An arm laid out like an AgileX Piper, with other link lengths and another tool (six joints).
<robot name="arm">
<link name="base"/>
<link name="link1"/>
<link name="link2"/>
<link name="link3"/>
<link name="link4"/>
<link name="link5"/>
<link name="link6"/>
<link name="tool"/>
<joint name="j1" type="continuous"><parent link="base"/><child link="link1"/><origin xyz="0 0 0.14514" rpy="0 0 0"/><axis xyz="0 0 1"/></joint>
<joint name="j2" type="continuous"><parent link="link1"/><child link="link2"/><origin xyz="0 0 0" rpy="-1.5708 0 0"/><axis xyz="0 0 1"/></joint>
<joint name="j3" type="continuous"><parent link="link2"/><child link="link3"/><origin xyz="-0.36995 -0.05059 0" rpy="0 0 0"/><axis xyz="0 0 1"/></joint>
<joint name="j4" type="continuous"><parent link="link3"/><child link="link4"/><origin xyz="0.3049 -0.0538 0" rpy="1.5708 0 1.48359"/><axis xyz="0 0 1"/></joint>
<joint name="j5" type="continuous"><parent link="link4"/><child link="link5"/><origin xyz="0 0 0" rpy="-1.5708 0 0"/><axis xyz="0 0 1"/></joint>
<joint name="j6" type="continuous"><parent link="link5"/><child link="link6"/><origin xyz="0 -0.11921 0" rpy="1.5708 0 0"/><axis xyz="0 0 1"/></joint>
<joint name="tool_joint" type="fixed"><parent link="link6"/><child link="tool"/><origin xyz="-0.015 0.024 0.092" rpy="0 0.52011 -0.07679"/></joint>
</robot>
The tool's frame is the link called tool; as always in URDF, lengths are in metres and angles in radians. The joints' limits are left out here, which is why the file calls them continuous.
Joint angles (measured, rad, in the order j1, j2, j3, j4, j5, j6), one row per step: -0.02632, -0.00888, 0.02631, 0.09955, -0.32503, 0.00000; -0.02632, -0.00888, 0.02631, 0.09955, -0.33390, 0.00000; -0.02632, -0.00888, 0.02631, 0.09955, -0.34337, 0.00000; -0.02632, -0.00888, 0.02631, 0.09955, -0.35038, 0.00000; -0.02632, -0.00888, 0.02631, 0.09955, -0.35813, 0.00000; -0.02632, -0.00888, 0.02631, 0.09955, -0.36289, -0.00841; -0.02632, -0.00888, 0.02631, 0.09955, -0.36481, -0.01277; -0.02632, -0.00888, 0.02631, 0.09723, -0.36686, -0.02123; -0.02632, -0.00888, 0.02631, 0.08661, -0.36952, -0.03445; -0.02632, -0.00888, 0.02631, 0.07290, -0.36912, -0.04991; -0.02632, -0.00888, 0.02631, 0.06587, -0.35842, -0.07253; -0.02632, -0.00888, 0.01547, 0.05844, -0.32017, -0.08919; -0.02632, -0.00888, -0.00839, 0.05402, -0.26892, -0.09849; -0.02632, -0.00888, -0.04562, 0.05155, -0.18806, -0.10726; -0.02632, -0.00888, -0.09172, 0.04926, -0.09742, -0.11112; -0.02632, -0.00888, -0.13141, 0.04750, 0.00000, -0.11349; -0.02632, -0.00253, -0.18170, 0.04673, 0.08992, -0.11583; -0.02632, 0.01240, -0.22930, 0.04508, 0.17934, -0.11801
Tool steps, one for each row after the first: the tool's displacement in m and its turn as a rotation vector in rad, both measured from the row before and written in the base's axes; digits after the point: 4 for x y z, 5 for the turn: -0.0009, -0.0001, 0.0017, -0.00017, -0.00882, -0.00088; -0.0009, -0.0002, 0.0018, -0.00018, -0.00942, -0.00094; -0.0007, -0.0001, 0.0013, -0.00014, -0.00697, -0.00069; -0.0008, -0.0001, 0.0014, -0.00015, -0.00771, -0.00077; -0.0004, 0.0001, 0.0007, -0.00773, -0.00424, -0.00397; -0.0002, 0.0000, 0.0003, -0.00399, -0.00165, -0.00201; -0.0001, 0.0003, 0.0002, -0.01001, -0.00148, -0.00392; -0.0001, 0.0011, 0.0000, -0.02260, -0.00162, -0.00657; 0.0003, 0.0015, -0.0006, -0.02764, 0.00157, -0.00748; 0.0014, 0.0011, -0.0026, -0.02729, 0.01195, -0.00923; 0.0023, 0.0013, -0.0023, -0.02210, 0.02827, -0.00489; 0.0013, 0.0010, 0.0018, -0.01255, 0.02780, -0.00105; 0.0013, 0.0011, 0.0026, -0.01006, 0.04390, 0.00091; -0.0002, 0.0011, 0.0049, -0.00551, 0.04461, 0.00296; 0.0002, 0.0011, 0.0001, -0.00347, 0.05773, 0.00365; -0.0017, 0.0010, 0.0057, -0.00287, 0.04597, 0.00344; -0.0004, 0.0009, 0.0031, -0.00341, 0.05675, 0.00313
